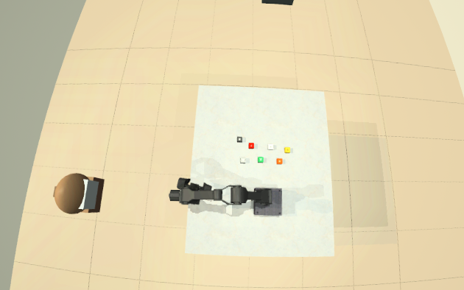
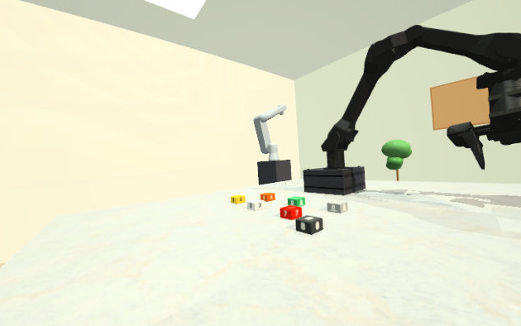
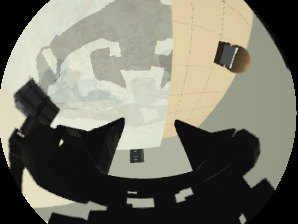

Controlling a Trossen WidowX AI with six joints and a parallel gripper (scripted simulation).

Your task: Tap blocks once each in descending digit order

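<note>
My gripper tip is now 39 cm to the left of the green block, 11 cm short of it and 7 cm above it. From my gripper tip the other things lie so: red block 35 cm to the right, 21 cm ahead, 7 cm below; grey block 28 cm to the right, 12 cm ahead, 7 cm below; black block 27 cm to the right, 25 cm ahead, 7 cm below.
</note>
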